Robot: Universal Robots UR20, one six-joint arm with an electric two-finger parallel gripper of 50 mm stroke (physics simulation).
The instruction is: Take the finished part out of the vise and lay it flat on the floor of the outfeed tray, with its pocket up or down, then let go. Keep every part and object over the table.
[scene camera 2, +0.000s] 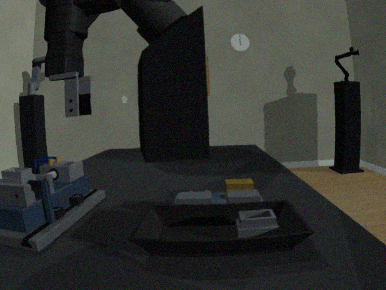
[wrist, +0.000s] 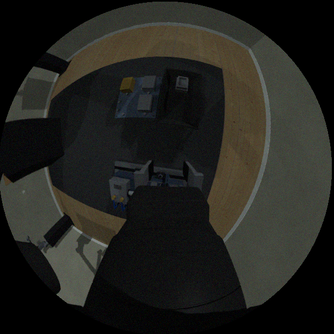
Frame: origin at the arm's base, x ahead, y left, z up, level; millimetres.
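Seen in the pictures: gripper, fingertip midpoint: (scene camera 2: 79, 115).
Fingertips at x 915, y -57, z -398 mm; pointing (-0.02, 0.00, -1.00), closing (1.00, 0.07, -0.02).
A point is followed by its place in that frame.
The vise (scene camera 2: 70, 194) {x 812, y -150, z -560 mm} (wrist: 119, 189), blue with grey jaws, stands at the left in the scene view and below the middle in the wrist view. A small grey block (scene camera 2: 16, 175) {x 930, y -197, z -492 mm} shows at its top left; I cannot tell whether it is the finished part. The gripper's body and fingers hide much of the vise in the wrist view. My gripper (scene camera 2: 78, 115) {x 915, y -57, z -398 mm} (wrist: 168, 166) is open and empty, high above the vise. The black outfeed tray (scene camera 2: 215, 246) {x 996, y 145, z -570 mm} (wrist: 183, 109) holds a light grey part (scene camera 2: 256, 216) {x 923, y 211, z -562 mm} (wrist: 182, 83), pocket up, near one end.
Behind the tray in the scene view, a blue plate (scene camera 2: 218, 198) {x 732, y 162, z -592 mm} (wrist: 131, 108) bears two grey blocks and a yellow block (scene camera 2: 239, 184) {x 748, y 206, z -558 mm} (wrist: 127, 84). A tall black panel (scene camera 2: 172, 100) {x 194, y 14, z -354 mm} rises at the back of the table. Blue and yellow pieces (wrist: 119, 201) show by the vise.
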